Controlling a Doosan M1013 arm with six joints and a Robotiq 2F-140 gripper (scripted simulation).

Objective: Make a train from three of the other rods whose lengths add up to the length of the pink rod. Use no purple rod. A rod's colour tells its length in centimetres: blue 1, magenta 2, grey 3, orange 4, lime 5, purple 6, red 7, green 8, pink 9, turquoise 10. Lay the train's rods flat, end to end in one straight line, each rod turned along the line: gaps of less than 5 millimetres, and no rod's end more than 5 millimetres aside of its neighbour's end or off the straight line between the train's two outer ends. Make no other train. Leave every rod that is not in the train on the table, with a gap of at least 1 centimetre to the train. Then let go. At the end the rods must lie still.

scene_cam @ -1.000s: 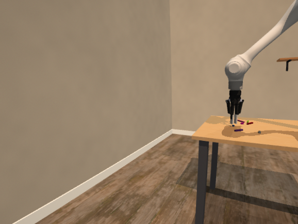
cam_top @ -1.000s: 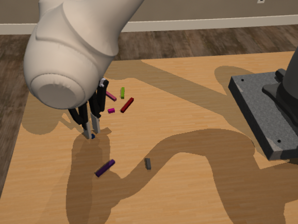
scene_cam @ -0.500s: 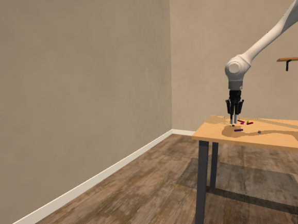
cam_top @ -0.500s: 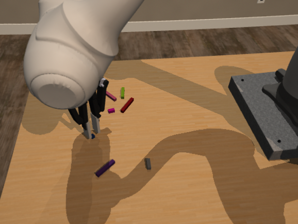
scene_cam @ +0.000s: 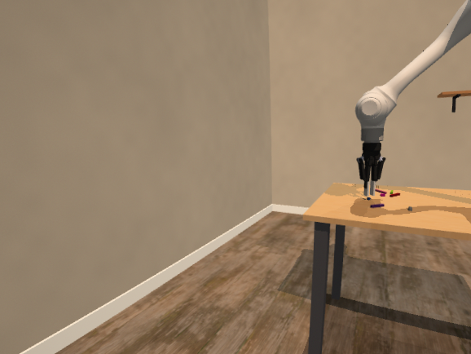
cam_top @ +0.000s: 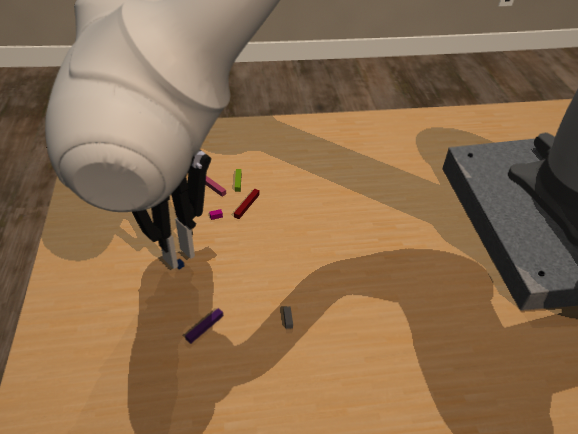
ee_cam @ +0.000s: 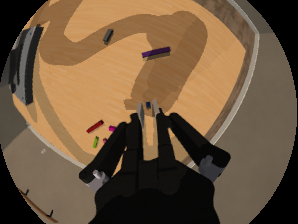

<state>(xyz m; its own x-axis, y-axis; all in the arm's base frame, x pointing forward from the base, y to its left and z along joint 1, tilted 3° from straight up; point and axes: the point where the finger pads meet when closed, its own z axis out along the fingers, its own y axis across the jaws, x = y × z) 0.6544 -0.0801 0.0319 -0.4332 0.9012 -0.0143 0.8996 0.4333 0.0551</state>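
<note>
The blue rod is 50 mm below my hand. Also, from my hand: magenta rod 90 mm to the right, 70 mm behind, 50 mm below; then purple rod 120 mm to the left, 50 mm below, 10 mm behind; then red rod 130 mm behind, 100 mm to the right, 50 mm below.
</note>
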